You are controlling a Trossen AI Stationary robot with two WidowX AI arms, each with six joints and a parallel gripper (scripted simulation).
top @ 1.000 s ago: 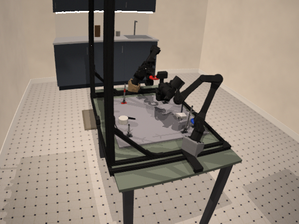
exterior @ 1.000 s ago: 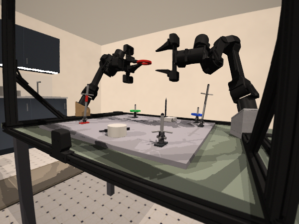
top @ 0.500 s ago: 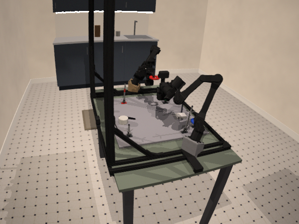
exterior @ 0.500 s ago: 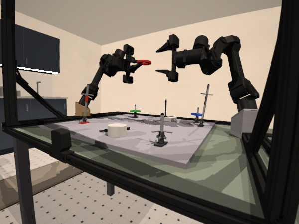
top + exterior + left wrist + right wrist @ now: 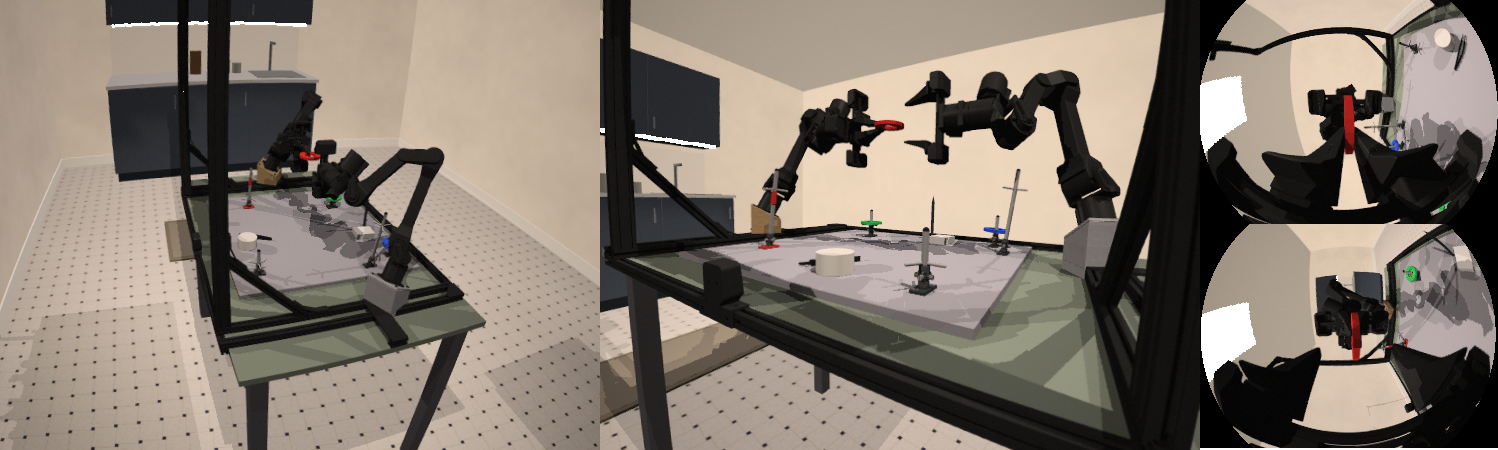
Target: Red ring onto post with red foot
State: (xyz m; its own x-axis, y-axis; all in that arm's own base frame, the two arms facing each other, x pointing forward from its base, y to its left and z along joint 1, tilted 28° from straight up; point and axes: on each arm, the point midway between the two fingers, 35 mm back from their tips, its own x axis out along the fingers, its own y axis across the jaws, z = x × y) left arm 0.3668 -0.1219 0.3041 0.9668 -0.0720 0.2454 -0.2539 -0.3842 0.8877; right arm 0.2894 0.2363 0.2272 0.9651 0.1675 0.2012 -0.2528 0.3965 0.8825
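Now: right hand 1 cm short of the red ring and 8 cm to the right of it. From my right hand the other things lie so: small white block: 21 cm ahead, 29 cm below; tall grey post: 13 cm ahead, 20 cm to the right, 19 cm below; short grey post: 24 cm behind, 11 cm to the right, 25 cm below.
My left hand is 5 cm to the left of the red ring and 1 cm past it. Round my left hand: small white block (29 cm below, 20 cm ahead, 13 cm to the right); tall grey post (32 cm to the right, 19 cm below, 12 cm ahead); green ring (25 cm below, 20 cm ahead, 12 cm to the left).
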